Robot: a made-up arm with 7 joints. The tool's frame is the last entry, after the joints. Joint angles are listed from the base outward. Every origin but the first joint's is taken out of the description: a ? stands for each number. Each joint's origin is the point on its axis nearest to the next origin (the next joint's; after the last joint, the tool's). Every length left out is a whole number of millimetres.
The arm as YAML. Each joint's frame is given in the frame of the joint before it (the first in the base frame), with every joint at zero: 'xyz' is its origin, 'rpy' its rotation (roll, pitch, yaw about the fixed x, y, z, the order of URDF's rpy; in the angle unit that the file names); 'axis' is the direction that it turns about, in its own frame. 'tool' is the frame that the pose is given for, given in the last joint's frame.
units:
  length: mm
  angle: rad
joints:
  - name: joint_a
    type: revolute
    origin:
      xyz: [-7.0, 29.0, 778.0]
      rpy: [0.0, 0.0, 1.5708]
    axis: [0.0, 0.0, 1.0]
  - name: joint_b
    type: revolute
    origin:
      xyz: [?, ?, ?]
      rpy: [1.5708, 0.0, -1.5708]
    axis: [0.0, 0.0, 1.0]
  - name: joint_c
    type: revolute
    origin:
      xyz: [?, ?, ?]
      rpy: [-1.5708, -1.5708, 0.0]
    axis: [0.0, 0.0, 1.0]
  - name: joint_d
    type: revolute
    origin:
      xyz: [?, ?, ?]
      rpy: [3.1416, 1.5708, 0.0]
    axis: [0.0, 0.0, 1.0]
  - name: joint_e
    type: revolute
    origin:
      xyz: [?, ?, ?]
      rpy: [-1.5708, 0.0, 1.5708]
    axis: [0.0, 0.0, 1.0]
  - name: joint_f
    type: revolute
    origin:
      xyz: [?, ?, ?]
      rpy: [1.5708, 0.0, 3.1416]
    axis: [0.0, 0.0, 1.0]
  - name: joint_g
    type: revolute
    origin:
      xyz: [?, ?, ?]
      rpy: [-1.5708, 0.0, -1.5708]
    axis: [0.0, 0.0, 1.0]
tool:
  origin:
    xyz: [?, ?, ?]
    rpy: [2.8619, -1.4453, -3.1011]
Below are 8 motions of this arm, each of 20 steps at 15 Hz.
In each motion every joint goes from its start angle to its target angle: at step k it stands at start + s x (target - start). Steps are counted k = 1, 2, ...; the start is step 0. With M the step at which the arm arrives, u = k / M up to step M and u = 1 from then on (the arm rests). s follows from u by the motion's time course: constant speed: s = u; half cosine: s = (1 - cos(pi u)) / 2; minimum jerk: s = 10 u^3 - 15 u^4 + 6 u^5.
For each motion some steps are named. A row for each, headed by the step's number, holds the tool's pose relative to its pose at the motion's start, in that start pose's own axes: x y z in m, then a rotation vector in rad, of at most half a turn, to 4 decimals.
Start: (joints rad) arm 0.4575 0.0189 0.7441 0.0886 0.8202 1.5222 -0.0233
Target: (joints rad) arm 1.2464 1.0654 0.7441 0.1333 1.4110 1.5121 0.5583
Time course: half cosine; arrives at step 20
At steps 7, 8, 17, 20:
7: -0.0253 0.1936 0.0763 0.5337 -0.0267 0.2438
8: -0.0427 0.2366 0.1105 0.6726 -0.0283 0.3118
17: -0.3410 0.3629 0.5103 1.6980 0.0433 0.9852
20: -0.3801 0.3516 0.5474 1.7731 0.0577 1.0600

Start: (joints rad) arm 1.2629 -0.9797 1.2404 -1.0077 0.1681 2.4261 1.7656
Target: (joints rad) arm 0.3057 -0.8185 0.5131 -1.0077 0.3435 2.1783 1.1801
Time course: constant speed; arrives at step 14
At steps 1, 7, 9, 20:
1: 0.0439 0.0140 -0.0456 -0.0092 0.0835 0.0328
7: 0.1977 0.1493 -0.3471 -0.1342 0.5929 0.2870
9: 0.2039 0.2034 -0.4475 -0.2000 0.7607 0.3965
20: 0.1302 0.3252 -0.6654 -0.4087 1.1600 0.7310

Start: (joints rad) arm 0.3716 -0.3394 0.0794 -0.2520 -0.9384 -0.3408 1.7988
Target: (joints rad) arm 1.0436 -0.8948 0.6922 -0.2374 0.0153 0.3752 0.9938
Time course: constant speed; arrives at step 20
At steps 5, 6, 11, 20:
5: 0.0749 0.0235 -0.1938 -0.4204 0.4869 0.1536
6: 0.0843 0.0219 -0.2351 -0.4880 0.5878 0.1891
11: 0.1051 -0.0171 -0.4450 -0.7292 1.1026 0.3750
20: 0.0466 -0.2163 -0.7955 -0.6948 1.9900 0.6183

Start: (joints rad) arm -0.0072 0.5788 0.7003 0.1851 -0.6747 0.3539 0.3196
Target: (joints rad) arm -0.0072 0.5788 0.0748 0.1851 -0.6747 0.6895 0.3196
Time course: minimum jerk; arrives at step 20
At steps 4, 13, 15, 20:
4: -0.0015 -0.0016 0.0003 -0.0112 -0.0184 -0.0326
13: -0.0223 -0.0108 0.0013 -0.2001 -0.2385 -0.4103
15: -0.0261 -0.0105 0.0008 -0.2458 -0.2775 -0.4758
20: -0.0290 -0.0098 0.0002 -0.2839 -0.3074 -0.5262

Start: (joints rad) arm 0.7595 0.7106 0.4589 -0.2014 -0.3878 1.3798 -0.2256
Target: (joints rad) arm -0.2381 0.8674 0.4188 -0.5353 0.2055 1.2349 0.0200
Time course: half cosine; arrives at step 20
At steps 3, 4, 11, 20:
3: 0.0025 0.0240 0.0340 0.0077 -0.0315 0.0240
4: 0.0034 0.0432 0.0592 0.0141 -0.0548 0.0436
11: -0.0590 0.3283 0.3120 0.1134 -0.2863 0.3750
20: -0.2288 0.6201 0.4341 0.2132 -0.3702 0.7988

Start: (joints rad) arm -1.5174 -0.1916 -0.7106 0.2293 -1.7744 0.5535 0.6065
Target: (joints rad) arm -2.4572 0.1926 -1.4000 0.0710 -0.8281 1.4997 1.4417
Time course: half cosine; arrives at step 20
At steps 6, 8, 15, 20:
6: 0.0843 -0.0775 -0.0656 0.1344 -0.0882 -0.1083
8: 0.1194 -0.1469 -0.0997 0.2206 -0.1753 -0.1733
15: 0.0850 -0.4248 -0.1381 0.4340 -0.6493 -0.2560
20: 0.0336 -0.4891 -0.1269 0.4504 -0.8064 -0.2117

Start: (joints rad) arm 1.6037 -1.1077 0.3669 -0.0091 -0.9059 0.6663 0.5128
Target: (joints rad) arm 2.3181 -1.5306 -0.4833 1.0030 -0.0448 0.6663 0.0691
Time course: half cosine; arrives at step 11
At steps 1, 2, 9, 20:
1: 0.0075 0.0244 -0.0104 -0.0277 0.0186 0.0237
2: 0.0265 0.0944 -0.0438 -0.1085 0.0734 0.0907
9: 0.0000 0.6047 -0.7404 -1.1525 0.8877 0.5041
20: -0.0104 0.5974 -0.7905 -1.2257 0.9534 0.4759

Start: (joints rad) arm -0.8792 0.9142 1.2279 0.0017 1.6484 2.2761 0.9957
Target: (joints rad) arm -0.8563 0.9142 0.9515 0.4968 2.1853 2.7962 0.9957
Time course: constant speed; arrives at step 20
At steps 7, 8, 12, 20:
7: -0.0269 -0.0352 0.0655 -0.0370 -0.2875 0.0234
8: -0.0312 -0.0387 0.0748 -0.0439 -0.3304 0.0303
12: -0.0494 -0.0491 0.1105 -0.0748 -0.5057 0.0673
20: -0.0869 -0.0557 0.1733 -0.1463 -0.8694 0.1835

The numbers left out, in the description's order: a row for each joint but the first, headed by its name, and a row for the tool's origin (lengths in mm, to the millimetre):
joint_b: -125.0 -22.0 0.0
joint_c: -15.0 514.0 0.0
joint_d: 2.0 14.0 0.0
joint_e: -456.0 -5.0 0.0
joint_f: 29.0 76.0 0.0
joint_g: 16.0 97.0 0.0
tool: -9.0 24.0 0.0

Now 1 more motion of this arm.
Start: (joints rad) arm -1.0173 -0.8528 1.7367 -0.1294 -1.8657 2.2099 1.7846
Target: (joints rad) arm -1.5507 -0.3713 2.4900 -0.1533 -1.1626 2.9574 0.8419
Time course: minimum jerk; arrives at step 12
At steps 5, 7, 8, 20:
5: -0.0010 0.1177 0.1623 -0.0547 -0.4324 0.3525
7: -0.0157 0.2231 0.2344 -0.0895 -0.8778 0.5640
8: -0.0203 0.2708 0.2453 -0.0875 -1.0853 0.6110
20: -0.0232 0.3465 0.2388 -0.0557 -1.3983 0.6109

